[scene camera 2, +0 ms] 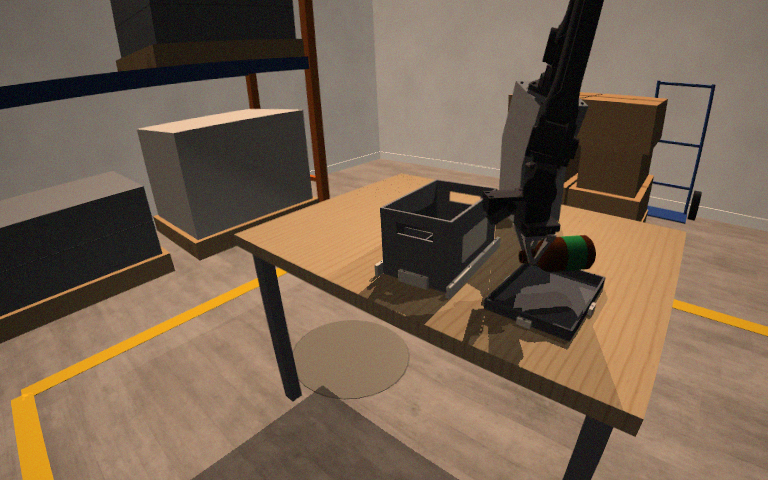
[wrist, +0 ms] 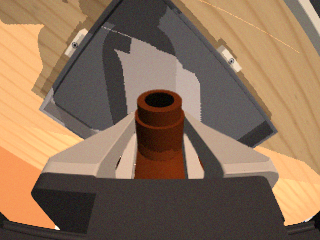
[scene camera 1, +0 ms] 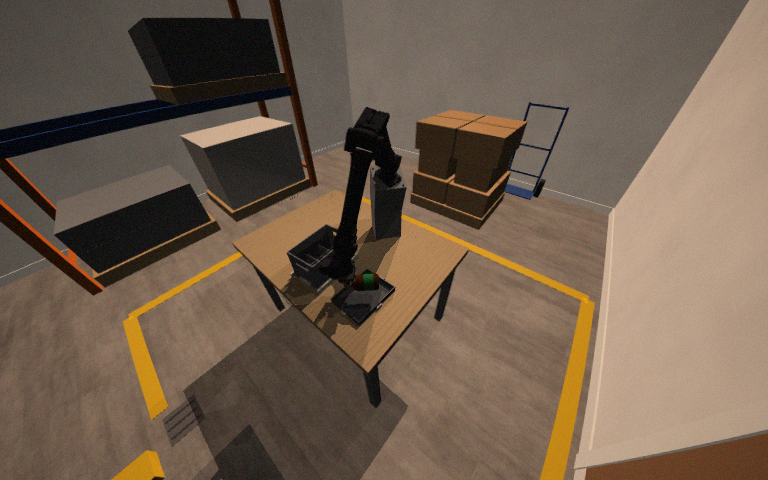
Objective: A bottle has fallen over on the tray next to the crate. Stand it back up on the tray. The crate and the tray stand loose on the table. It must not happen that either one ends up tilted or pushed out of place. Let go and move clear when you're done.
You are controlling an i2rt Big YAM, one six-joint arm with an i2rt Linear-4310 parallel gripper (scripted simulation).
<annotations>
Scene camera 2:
gripper: 529, 260
tray: 560, 297
brown bottle: 567, 253
dark crate: 454, 244
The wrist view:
gripper: 159, 119
tray: 122, 56
brown bottle: 159, 119
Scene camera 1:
tray: 357, 303
dark crate: 319, 243
</annotations>
